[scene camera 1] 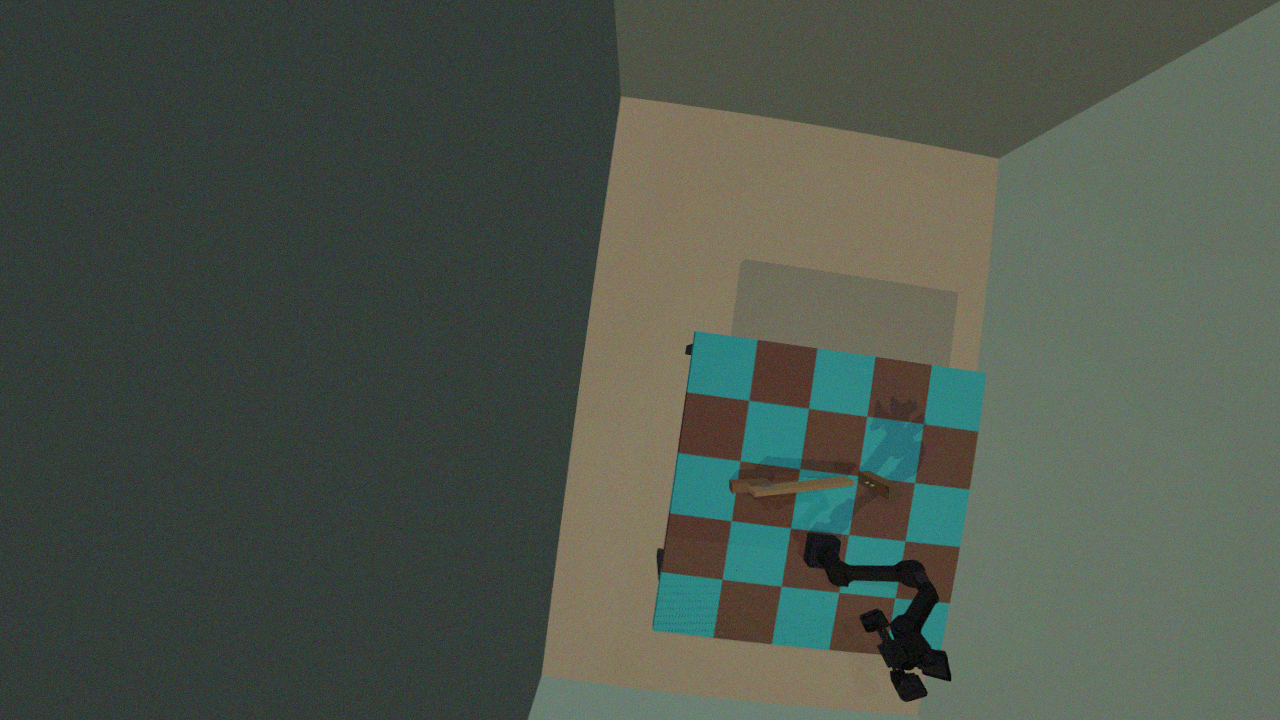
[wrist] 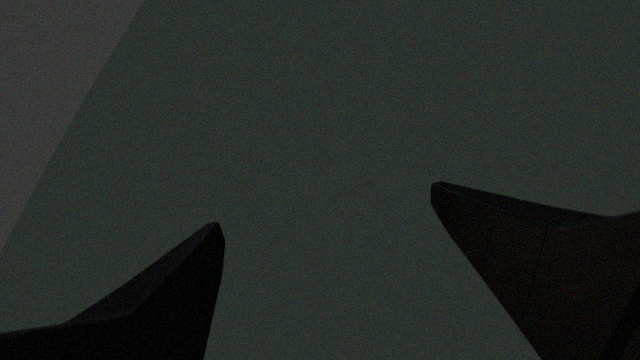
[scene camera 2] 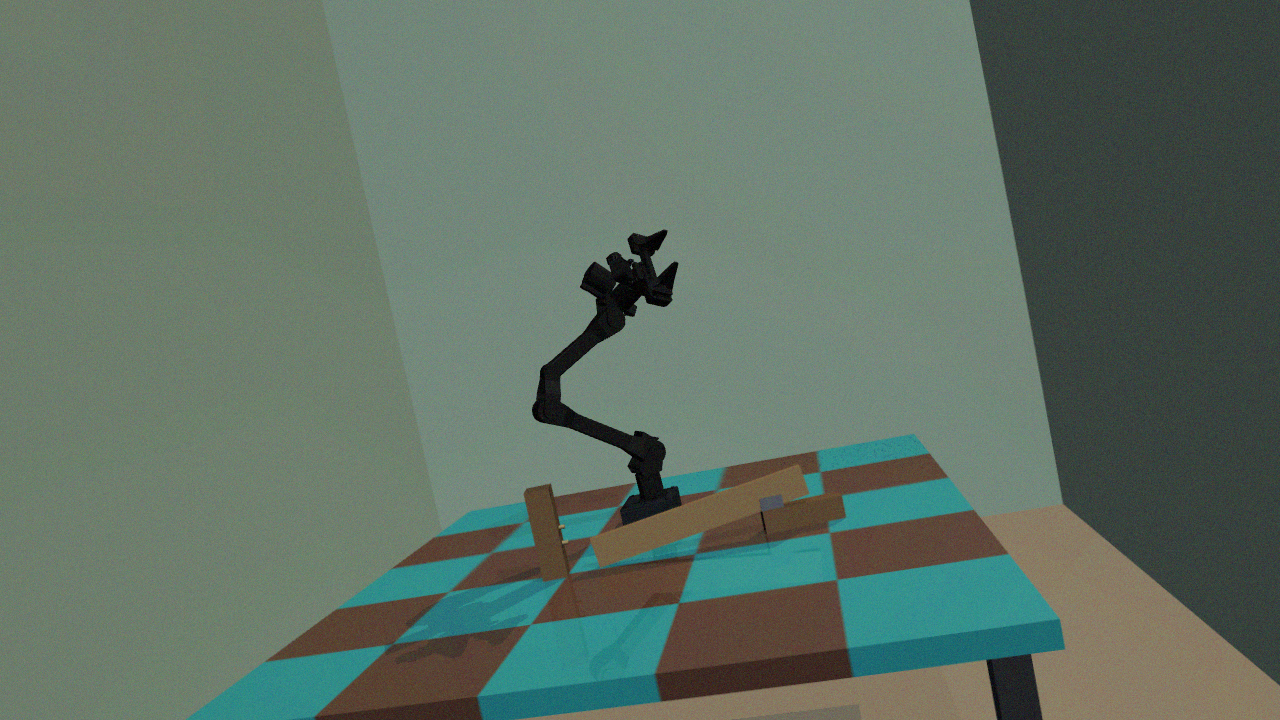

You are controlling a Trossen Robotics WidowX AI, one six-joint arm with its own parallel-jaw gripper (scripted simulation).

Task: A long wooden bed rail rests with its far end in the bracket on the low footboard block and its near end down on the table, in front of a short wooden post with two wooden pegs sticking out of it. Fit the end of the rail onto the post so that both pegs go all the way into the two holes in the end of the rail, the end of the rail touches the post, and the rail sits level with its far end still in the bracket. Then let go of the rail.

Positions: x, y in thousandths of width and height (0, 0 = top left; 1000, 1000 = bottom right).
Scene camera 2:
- my gripper: 525, 342
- long wooden rail: 579, 697
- short upright post: 423, 706
